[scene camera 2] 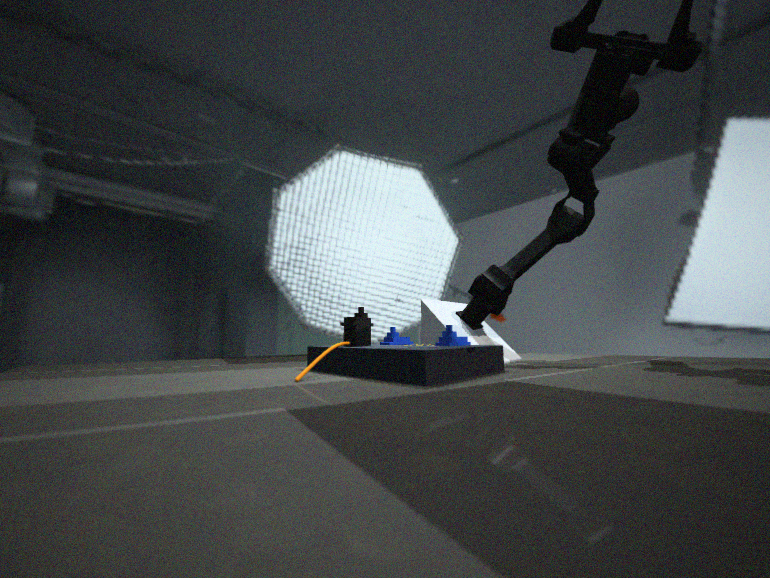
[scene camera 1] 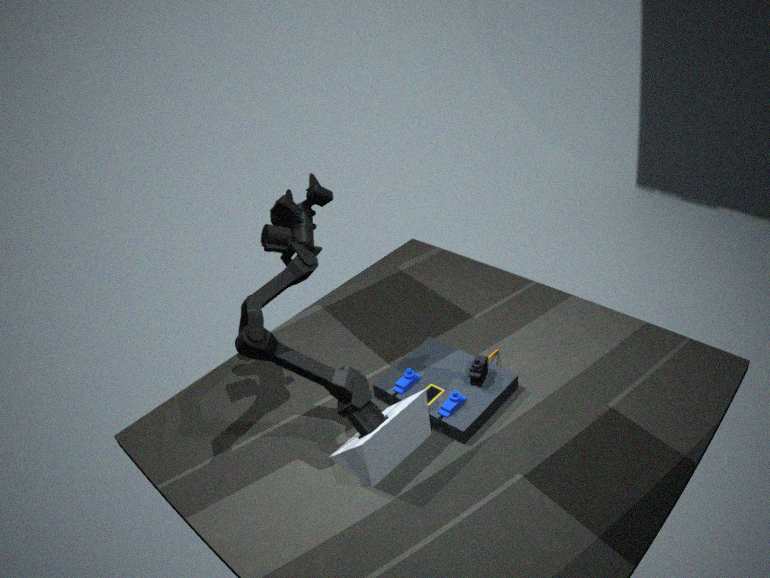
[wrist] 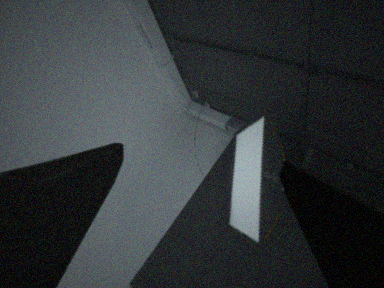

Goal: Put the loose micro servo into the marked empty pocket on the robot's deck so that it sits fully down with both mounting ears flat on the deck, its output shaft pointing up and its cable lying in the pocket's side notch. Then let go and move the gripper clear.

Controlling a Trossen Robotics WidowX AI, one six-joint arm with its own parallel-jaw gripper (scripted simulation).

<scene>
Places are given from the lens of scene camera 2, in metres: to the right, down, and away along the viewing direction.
micro servo (scene camera 2: 357, 330): -0.05, 0.08, 0.60
deck (scene camera 2: 425, 366): 0.05, 0.10, 0.41
The marked spots on the micro servo and the deck are 0.21 m apart.
</scene>
